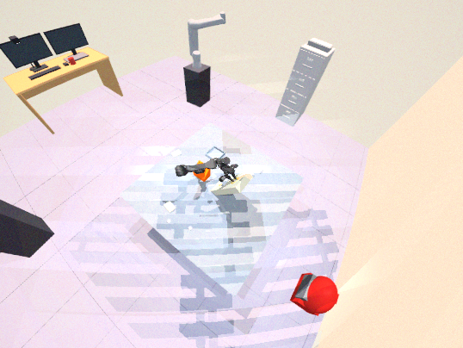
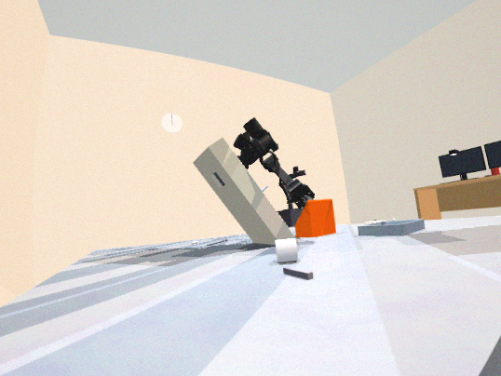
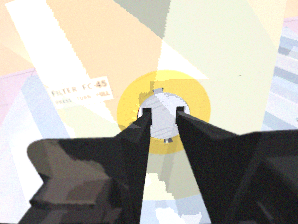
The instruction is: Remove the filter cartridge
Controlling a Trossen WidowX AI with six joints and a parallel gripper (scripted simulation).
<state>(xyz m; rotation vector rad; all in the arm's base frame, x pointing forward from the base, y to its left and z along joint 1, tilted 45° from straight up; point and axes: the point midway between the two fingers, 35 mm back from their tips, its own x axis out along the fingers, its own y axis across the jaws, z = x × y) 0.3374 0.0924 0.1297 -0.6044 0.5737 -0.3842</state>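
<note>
The filter cartridge is 10 mm ahead of my gripper tip and 10 mm below it. Also, from my gripper tip: beige service panel 30 mm behind, 80 mm below; shallow grey tray 390 mm behind, 320 mm to the left, 250 mm below.
</note>
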